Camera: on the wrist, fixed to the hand. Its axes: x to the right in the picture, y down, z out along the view.
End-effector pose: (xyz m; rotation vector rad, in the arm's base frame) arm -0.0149 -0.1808 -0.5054 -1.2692 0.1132 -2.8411
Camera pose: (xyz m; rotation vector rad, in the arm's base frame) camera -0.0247 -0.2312 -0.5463 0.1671 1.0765 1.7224
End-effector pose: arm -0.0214 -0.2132 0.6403 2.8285 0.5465 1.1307
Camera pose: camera -0.0406 -0.2732 0.6588 1.2501 2.5484 1.2691
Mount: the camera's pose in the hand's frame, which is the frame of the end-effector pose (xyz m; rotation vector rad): -0.0211 0.0535 -0.0317 0.5019 0.5482 -1.5246
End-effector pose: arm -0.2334 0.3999 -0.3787 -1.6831 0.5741 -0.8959
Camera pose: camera -0.2677 0.3816 -0.4316 -1.1714 -0.7532 -2.3487
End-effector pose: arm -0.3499 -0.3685 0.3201 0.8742 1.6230 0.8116
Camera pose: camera -0.3703 -0.3623 0.3822 -0.4706 2.3542 -0.5140
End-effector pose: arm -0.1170 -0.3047 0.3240 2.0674 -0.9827 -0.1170
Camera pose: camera -0.1512 -0.2890 0.3778 2.6083 1.1046 -0.0650
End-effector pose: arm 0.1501 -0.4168 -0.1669 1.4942 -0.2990 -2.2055
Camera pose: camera 0.1990 -0.4509 -0.1393 -1.6495 -0.4181 1.2868
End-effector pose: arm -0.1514 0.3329 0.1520 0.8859 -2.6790 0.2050
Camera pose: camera -0.1597 0.3947 0.1727 2.2522 -0.9422 0.5946
